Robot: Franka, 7 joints.
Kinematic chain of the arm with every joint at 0, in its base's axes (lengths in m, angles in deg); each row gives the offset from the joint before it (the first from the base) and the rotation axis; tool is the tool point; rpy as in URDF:
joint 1: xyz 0 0 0.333 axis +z
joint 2: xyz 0 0 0 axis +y
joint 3: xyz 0 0 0.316 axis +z
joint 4: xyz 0.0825 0 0 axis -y
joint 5: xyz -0.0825 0 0.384 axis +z
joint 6: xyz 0 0 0 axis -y
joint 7: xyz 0.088 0 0 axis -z
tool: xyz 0 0 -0.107 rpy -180 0 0
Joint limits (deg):
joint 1: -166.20..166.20
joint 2: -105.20..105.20
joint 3: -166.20..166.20
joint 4: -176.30..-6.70
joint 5: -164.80..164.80
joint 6: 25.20..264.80
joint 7: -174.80..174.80
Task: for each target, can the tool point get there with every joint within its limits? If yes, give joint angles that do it. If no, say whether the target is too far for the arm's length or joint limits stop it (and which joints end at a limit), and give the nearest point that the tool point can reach.
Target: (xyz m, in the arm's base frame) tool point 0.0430 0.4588 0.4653
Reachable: yes | joints -4.57 47.49 116.52 -125.82 -69.76 70.43 -1.05
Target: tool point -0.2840 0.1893 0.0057
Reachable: yes | joints 127.99 54.70 29.01 -130.88 -79.09 72.15 104.56
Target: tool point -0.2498 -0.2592 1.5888
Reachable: no: too far | nearest point -0.1640 -0.1702 1.1577 | short by 0.448 m
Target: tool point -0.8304 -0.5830 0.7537
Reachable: no: too far | nearest point -0.6486 -0.4554 0.6616 | short by 0.240 m
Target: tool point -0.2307 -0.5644 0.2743
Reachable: yes | joints -90.27 26.71 -15.00 -113.54 -95.79 103.67 1.77
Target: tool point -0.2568 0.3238 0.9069
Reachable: yes | joints 126.23 -2.25 18.88 -74.08 -114.65 52.08 101.52
